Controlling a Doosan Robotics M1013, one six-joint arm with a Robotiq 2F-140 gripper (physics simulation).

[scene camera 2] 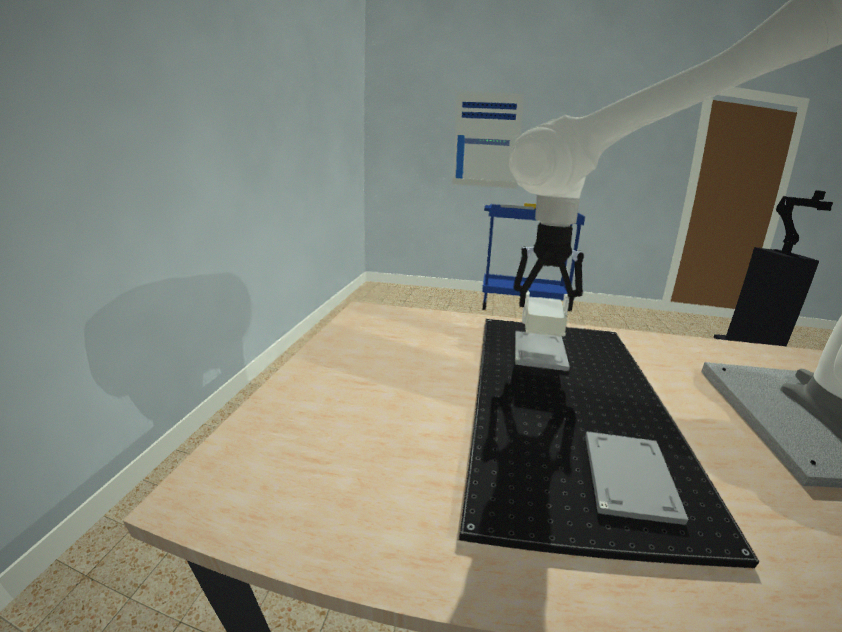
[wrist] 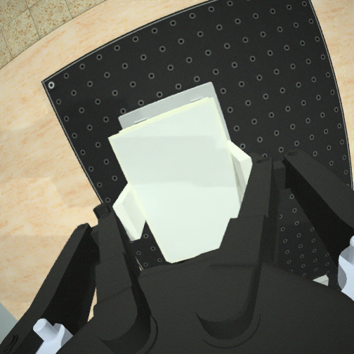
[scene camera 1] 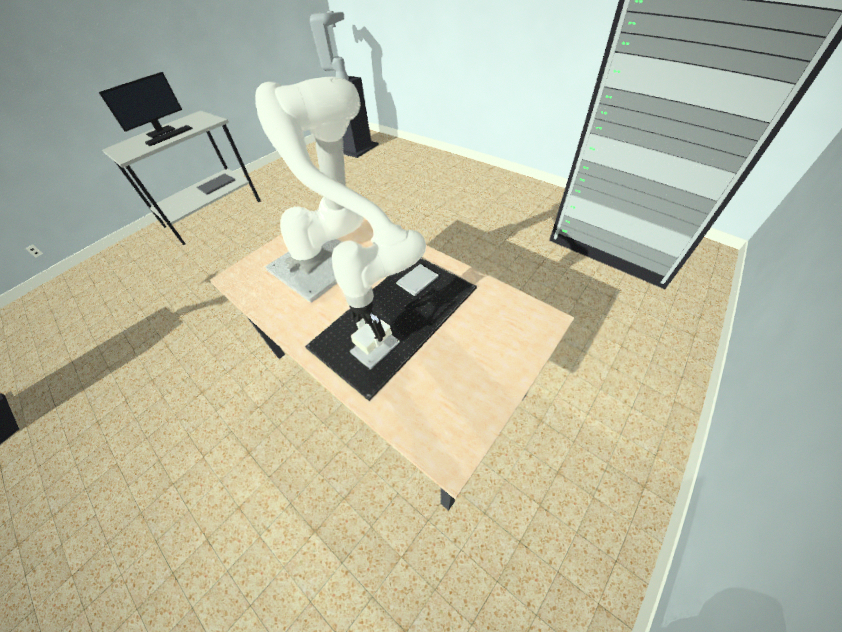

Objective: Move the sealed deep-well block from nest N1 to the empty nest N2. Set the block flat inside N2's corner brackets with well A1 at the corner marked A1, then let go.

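Places are measured from the arm's base along level axes (x left, y back, z up), in metres.
Pixels of known places: gripper, fingertip midpoint: (scene camera 1: 371, 338); arm's base, origin of the base link: (scene camera 2: 841, 412) (scene camera 1: 309, 258).
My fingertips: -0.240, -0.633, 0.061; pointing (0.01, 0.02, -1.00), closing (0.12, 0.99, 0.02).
Observation:
Ahead of a thing's pixels: the offset from my fingertips to its top centre, as dx, dy, dz. Level surfaces: height alone.
The pale sealed deep-well block @(+0.004, -0.001, +0.043) (scene camera 1: 365, 339) (scene camera 2: 545, 318) (wrist: 175, 165) is between the fingertips of my gripper (scene camera 1: 372, 329) (scene camera 2: 546, 307) (wrist: 184, 172), which is shut on its two long sides. The block looks level and hangs a little above nest N1 @(+0.005, +0.002, -0.058) (scene camera 1: 372, 359) (scene camera 2: 541, 359) (wrist: 167, 105), with a shadow below it on the nest plate. Nest N2 @(+0.403, +0.070, -0.058) (scene camera 1: 416, 279) (scene camera 2: 633, 476) is a flat grey plate with raised corner brackets. A small mark @(+0.469, +0.005, -0.061) (scene camera 2: 603, 505) shows at its near left corner in scene camera 2. The block's well labels cannot be read.
Both nests are on a black perforated board @(dz -0.072) (scene camera 1: 340, 343) (scene camera 2: 503, 503) (wrist: 150, 65) on the wooden table @(dz -0.086) (scene camera 1: 469, 367) (scene camera 2: 326, 442). The arm's grey base plate (scene camera 1: 309, 285) (scene camera 2: 768, 421) stands beside the board. A blue cart (scene camera 2: 488, 255) stands beyond the table.

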